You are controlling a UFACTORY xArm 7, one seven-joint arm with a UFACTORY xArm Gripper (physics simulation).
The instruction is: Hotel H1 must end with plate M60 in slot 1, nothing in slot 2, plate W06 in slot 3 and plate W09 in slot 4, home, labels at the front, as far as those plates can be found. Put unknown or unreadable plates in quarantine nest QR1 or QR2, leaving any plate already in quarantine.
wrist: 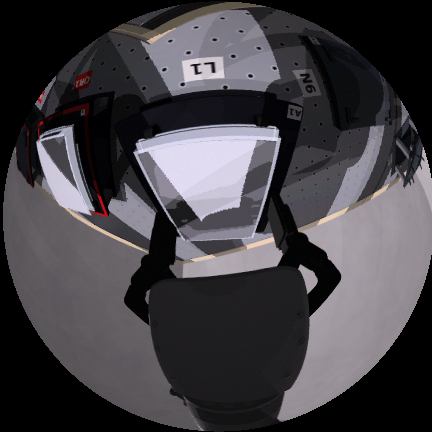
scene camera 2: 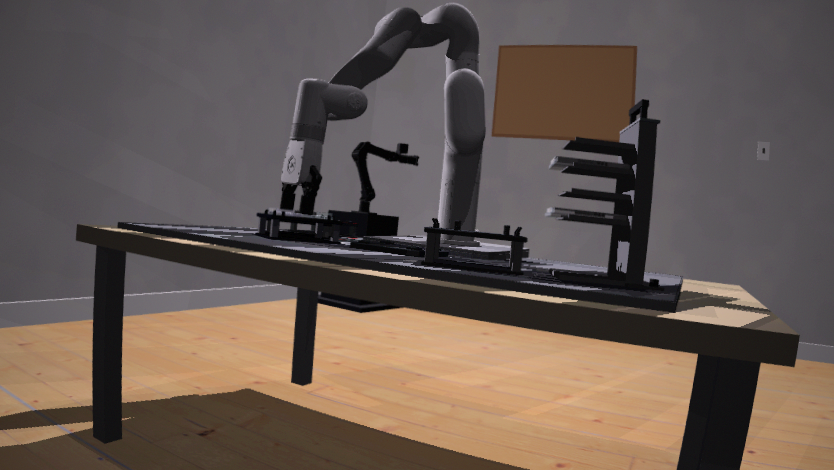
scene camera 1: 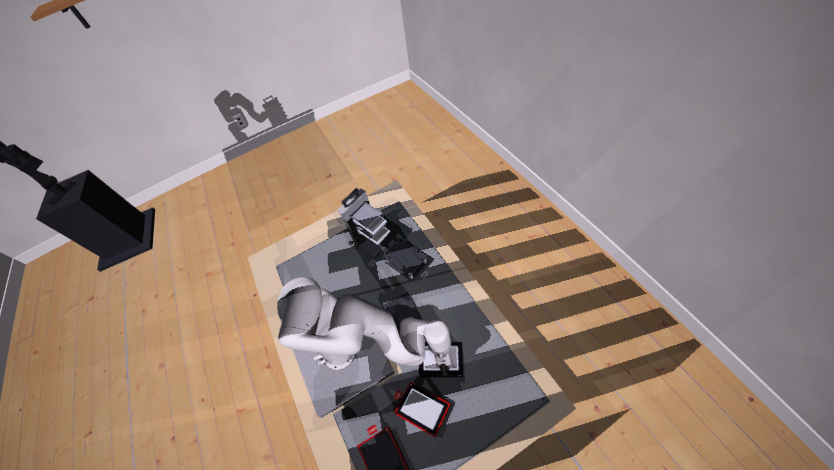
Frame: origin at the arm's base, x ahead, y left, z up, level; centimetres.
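Where they show: gripper, fingertip midpoint: (wrist: 216, 210) (scene camera 2: 295, 212); arm's base, origin of the base link: (scene camera 2: 454, 243).
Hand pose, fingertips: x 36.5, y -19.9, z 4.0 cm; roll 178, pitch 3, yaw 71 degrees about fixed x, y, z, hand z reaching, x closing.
Note:
Things, the pixels of their top centre, and the offset from my fingertips. "spot": a spot on its surface instead. Level surfaces: height alone.
- black nest, surface spot: (scene camera 1: 457, 357) spot: dy -2.6, dx +4.6, dz +0.5 cm
- second red-edged nest, middle of its top: (scene camera 2: 324, 218) (scene camera 1: 382, 459) dy -21.4, dx -33.2, dz -1.3 cm
- top, surface spot: (scene camera 2: 563, 164) spot: dy +60.0, dx +2.3, dz +12.3 cm
- bottom shelf, surface spot: (scene camera 2: 560, 213) spot: dy +60.3, dx +2.4, dz +4.4 cm
- label N6, surface spot: (wrist: 307, 82) spot: dy +13.2, dx -6.3, dz -5.9 cm
- low panel, its level: dz -5.9 cm
My gripper (scene camera 1: 443, 366) (scene camera 2: 297, 207) (wrist: 216, 210) is open, its fingers on either side of a pale plate (wrist: 210, 175). The plate lies in the black nest (scene camera 1: 459, 357) (wrist: 200, 106) by the label L1; its own label is not readable. Another pale plate (scene camera 1: 421, 409) (wrist: 59, 167) lies in the red-edged nest by the label QR1. A second red-edged nest (scene camera 1: 382, 454) shows no plate in scene camera 1. Hotel H1 (scene camera 1: 351, 209) (scene camera 2: 643, 192) has four shelves; pale plates show on the second shelf from the top (scene camera 2: 563, 164) and the bottom shelf (scene camera 2: 560, 213). Their labels are unreadable.
A dark low nest (wrist: 350, 82) lies by the label N6 (wrist: 307, 82). A raised black stand (scene camera 1: 408, 259) (scene camera 2: 475, 232) stands between the arm and the hotel. A low panel (scene camera 1: 364, 394) is beside the arm's base. A black arm (scene camera 2: 364, 175) stands on a separate pedestal (scene camera 1: 90, 218).

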